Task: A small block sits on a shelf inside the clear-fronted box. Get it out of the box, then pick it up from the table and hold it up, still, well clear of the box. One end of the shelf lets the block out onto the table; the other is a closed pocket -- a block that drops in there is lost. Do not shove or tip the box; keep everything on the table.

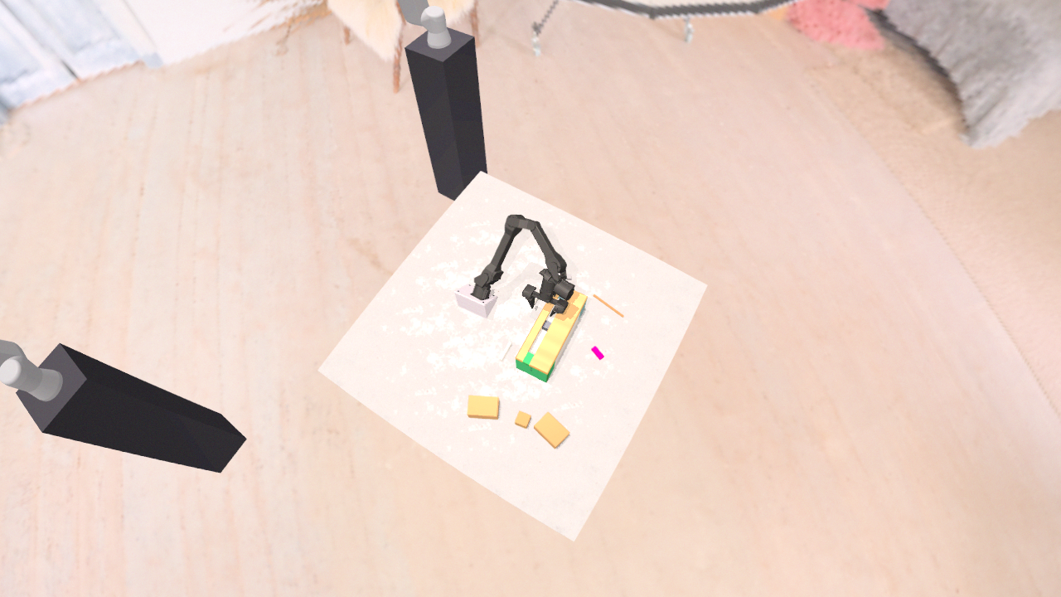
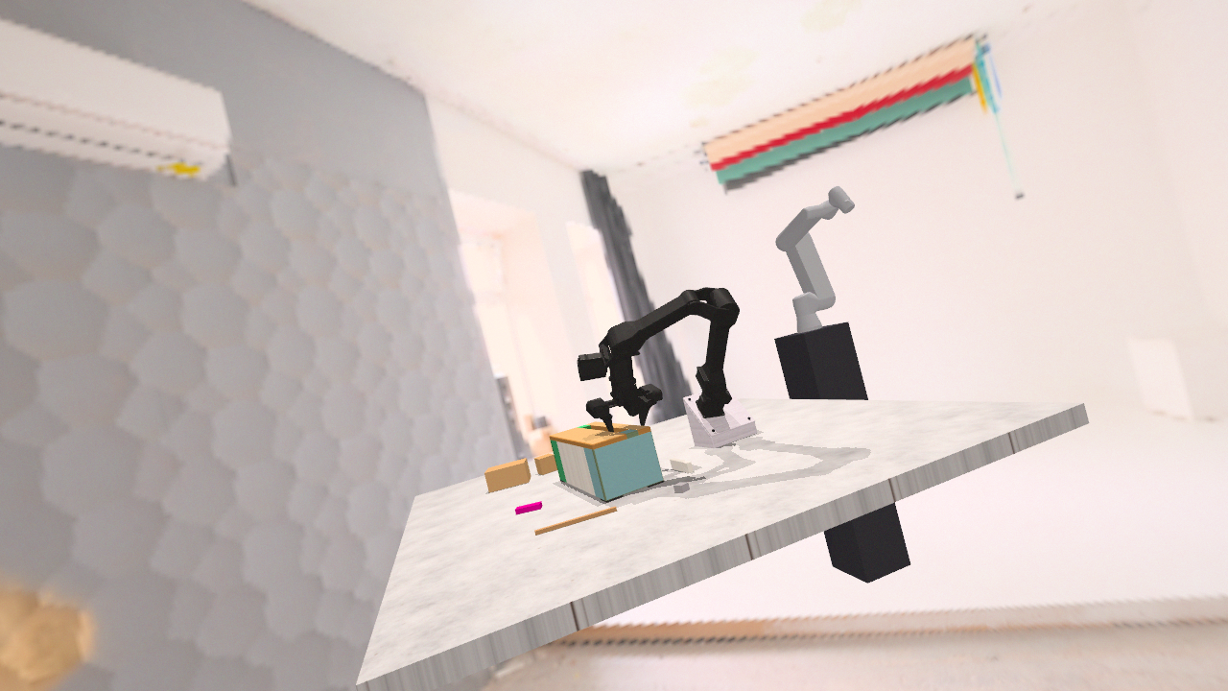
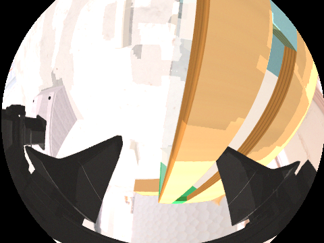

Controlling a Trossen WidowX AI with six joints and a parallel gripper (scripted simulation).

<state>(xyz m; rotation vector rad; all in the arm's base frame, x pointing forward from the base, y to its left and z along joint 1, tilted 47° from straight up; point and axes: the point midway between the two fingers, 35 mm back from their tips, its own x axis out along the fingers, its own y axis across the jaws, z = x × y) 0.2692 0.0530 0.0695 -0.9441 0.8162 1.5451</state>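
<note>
Right now the long box is 4 cm ahead of my gripper tip, 4 cm to the right of it and 5 cm below it. From my gripper tip the other things lie so: thin orange stick 21 cm ahead, 23 cm to the left, 11 cm below.
</note>
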